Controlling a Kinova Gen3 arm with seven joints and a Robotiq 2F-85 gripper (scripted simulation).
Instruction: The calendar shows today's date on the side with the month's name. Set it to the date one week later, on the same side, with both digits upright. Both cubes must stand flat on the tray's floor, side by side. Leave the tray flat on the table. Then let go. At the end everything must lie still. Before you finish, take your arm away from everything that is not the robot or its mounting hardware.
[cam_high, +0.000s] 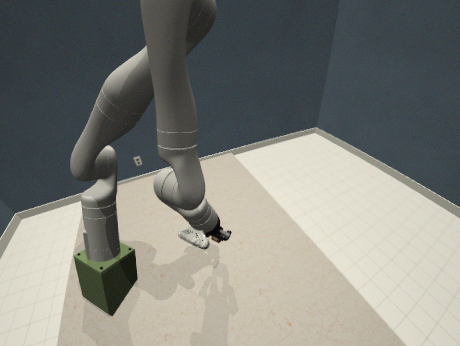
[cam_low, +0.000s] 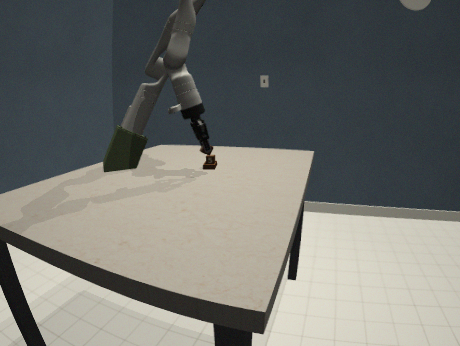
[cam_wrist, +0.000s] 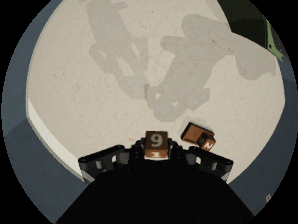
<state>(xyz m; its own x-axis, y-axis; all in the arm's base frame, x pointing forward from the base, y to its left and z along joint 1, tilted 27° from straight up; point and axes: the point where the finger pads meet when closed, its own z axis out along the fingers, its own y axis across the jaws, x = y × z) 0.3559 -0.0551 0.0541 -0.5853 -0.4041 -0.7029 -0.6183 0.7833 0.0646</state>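
Now: the brown digit cube 10 mm below my hand. Also, from my hand: brown calendar tray (100 mm to the left, 90 mm below, 40 mm behind).
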